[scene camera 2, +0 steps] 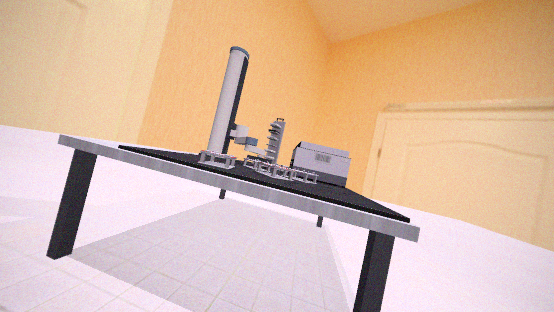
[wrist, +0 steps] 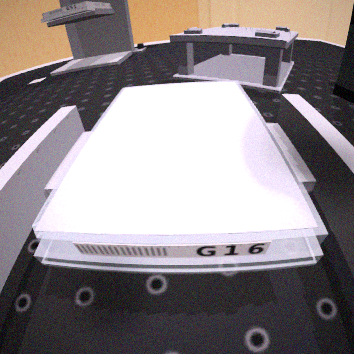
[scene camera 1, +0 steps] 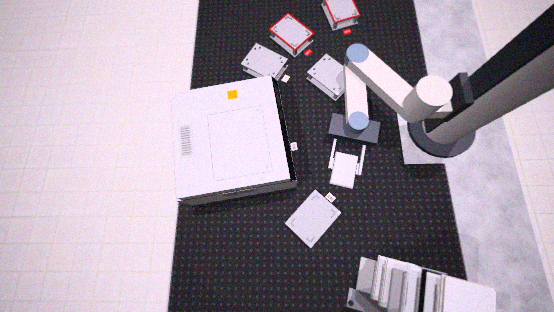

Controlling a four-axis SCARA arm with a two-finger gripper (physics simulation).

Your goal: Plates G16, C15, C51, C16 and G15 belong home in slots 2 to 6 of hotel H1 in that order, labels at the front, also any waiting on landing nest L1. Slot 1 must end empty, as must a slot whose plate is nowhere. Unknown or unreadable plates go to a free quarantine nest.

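Places are measured from the arm's base along level axes (x up, y ahead, z left), in millimetres.
Where they show: gripper, fingertip midpoint: (wrist: 176, 114) (scene camera 1: 344, 171); arm's base, origin of the base link: (scene camera 1: 439, 128).
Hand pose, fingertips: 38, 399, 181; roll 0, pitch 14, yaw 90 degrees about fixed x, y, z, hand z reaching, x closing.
Observation:
Each offset is from my fingertips to the top centre of the thing, as dx, dy, dz. "spot": to the spot under its first point.
My gripper (scene camera 1: 345, 165) (wrist: 176, 114) is shut on plate G16 @(+1, -2, -9) (scene camera 1: 343, 176) (wrist: 175, 190), a white lidded plate held level above the mat. Its G16 label faces the wrist camera. Hotel H1 (scene camera 1: 366, 275) (scene camera 2: 281, 137) (wrist: 102, 35) stands ahead, apart from the held plate. In the wrist view a plate @(+87, -96, +360) (wrist: 75, 12), its small label ending in 51, sits on a low hotel shelf. Other plates in the hotel show edge-on from above, labels unreadable. A grey nest @(+31, +126, +170) (scene camera 1: 313, 219) (wrist: 235, 34) stands between gripper and hotel, off to one side; its tag is too blurred to read.
A large white device @(+226, +396, -79) (scene camera 1: 240, 145) (scene camera 2: 322, 160) stands beside the arm. Two red-rimmed nests @(spot: +25, +181, -628) (scene camera 1: 292, 31) @(spot: +25, -43, -728) (scene camera 1: 342, 10) and two grey nests @(spot: +25, +303, -480) (scene camera 1: 264, 61) @(spot: +25, +50, -401) (scene camera 1: 325, 75) stand behind the gripper, at the top of the overhead view. The arm's column (scene camera 2: 229, 100) stands on the other side.

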